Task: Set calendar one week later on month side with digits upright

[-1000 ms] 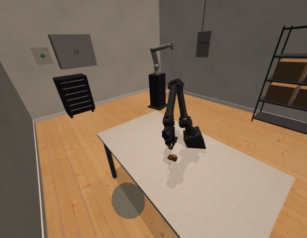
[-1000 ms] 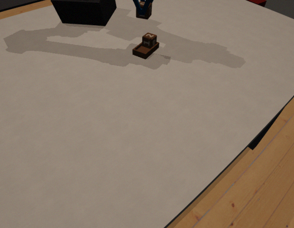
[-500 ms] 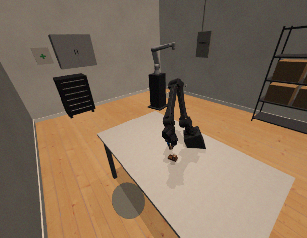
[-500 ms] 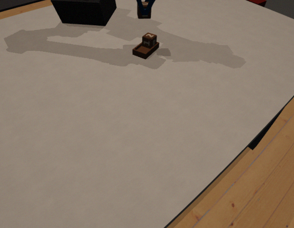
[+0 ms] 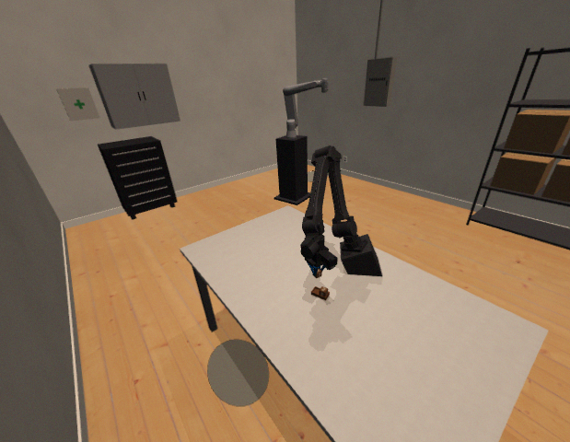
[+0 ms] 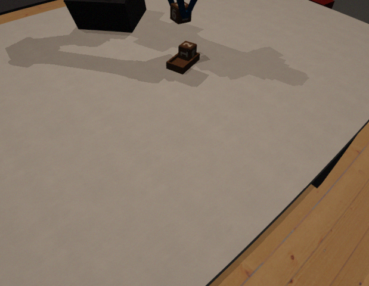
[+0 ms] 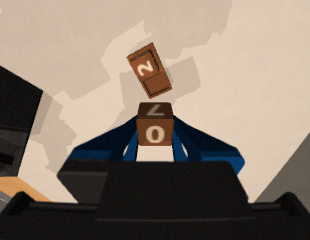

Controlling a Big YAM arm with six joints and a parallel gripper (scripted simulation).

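My gripper is now 2 cm to the right of the small brown tray and 12 cm above it.
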